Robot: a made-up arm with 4 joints.
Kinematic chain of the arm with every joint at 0, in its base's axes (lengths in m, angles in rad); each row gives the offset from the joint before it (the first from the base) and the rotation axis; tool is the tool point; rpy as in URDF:
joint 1: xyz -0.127 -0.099 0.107 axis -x
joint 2: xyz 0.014 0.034 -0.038 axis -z
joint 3: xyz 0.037 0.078 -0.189 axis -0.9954 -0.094 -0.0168
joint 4: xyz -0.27 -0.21 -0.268 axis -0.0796 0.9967 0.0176
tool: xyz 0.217 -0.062 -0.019 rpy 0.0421 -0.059 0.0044
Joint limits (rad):
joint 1: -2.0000..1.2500
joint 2: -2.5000..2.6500
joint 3: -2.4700..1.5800
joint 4: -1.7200..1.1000
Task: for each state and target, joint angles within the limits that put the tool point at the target. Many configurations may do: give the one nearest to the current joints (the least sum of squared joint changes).
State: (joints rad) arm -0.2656 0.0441 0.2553 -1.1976
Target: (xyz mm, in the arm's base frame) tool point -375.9 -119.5 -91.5
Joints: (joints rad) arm -0.3579 0.3878 0.3981 -1.5059
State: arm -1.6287 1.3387 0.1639 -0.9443
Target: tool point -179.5 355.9 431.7
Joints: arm -2.0000 2.1397 -0.3522 -0.1995
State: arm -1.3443 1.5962 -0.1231 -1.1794
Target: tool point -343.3 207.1 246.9
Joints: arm -1.4784 1.4352 0.0076 -1.3516
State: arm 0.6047 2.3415 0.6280 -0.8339
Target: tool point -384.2 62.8 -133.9
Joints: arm 0.0911 2.0439 0.8070 -0.0591
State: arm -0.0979 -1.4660 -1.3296 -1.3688
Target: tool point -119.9 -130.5 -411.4
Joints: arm -0.2119 -1.5371 -1.1242 -1.3222
